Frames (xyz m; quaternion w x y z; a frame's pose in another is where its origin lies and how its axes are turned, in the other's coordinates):
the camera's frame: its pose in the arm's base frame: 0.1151 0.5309 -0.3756 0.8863 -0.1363 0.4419 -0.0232
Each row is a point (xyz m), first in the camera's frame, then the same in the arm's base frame.
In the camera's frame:
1: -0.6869 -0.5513 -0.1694
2: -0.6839 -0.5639 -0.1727
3: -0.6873 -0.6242 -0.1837
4: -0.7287 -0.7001 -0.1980
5: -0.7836 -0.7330 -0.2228
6: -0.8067 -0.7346 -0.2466
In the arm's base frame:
1: -0.3928 0.0742 0.2057
2: -0.3926 0.0609 0.2048
3: -0.3986 0.0010 0.2170
4: -0.4290 -0.0685 0.2608
5: -0.4794 -0.0967 0.2979
6: -0.5121 -0.0998 0.3027

